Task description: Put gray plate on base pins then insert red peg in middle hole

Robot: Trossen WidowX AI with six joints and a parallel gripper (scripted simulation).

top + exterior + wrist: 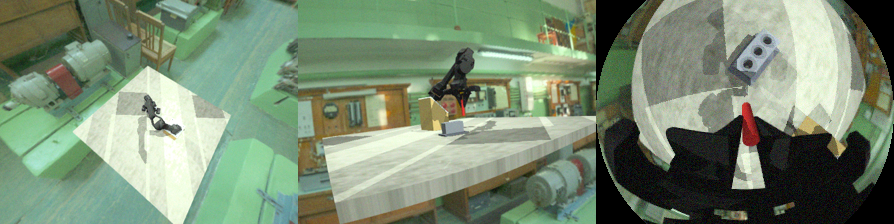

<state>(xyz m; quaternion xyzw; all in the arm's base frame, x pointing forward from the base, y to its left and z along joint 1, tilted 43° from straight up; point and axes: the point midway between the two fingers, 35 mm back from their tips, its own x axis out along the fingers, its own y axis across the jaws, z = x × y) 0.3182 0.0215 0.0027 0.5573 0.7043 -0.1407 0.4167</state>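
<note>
Right now the gray plate is 9 cm to the right of my gripper tip, 7 cm below it and 3 cm ahead of it. Also, from my gripper tip: red peg: right at my gripper tip; dark base: 11 cm below, 9 cm to the right, 3 cm ahead.
</note>
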